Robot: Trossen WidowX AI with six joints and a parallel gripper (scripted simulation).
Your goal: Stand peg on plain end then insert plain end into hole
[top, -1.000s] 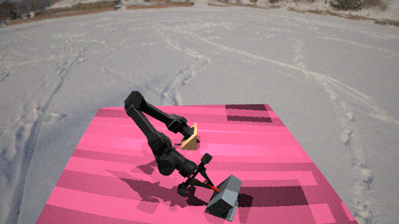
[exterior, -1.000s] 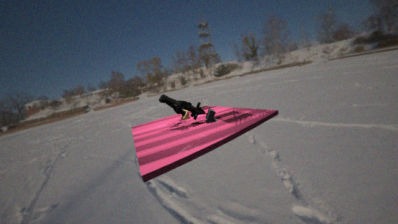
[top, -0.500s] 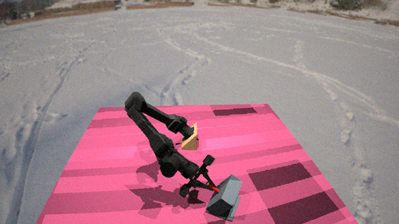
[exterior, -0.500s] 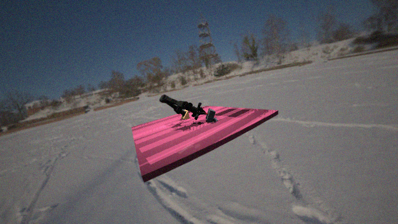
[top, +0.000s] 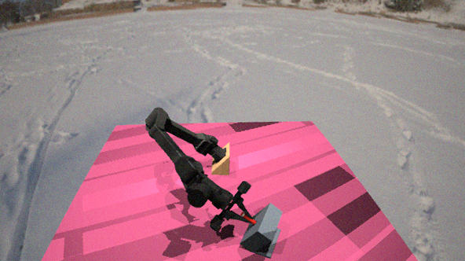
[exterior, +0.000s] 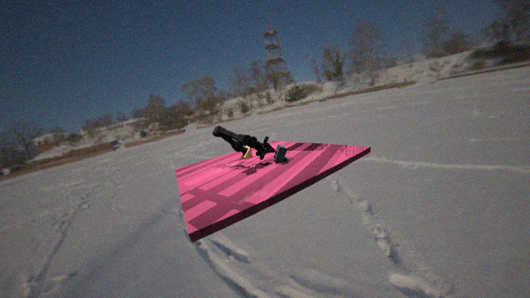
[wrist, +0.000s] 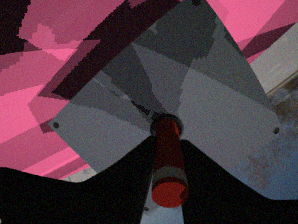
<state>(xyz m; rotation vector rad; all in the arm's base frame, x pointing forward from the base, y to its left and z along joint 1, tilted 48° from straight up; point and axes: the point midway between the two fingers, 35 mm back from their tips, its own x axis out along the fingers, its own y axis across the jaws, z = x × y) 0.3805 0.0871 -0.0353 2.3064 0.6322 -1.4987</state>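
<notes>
My gripper tip is now 1 cm to the left of the red peg, 1 cm below it and 1 cm past it. Round my gripper tip: grey sloped panel (4 cm to the left, 2 cm below, 1 cm ahead).
</notes>
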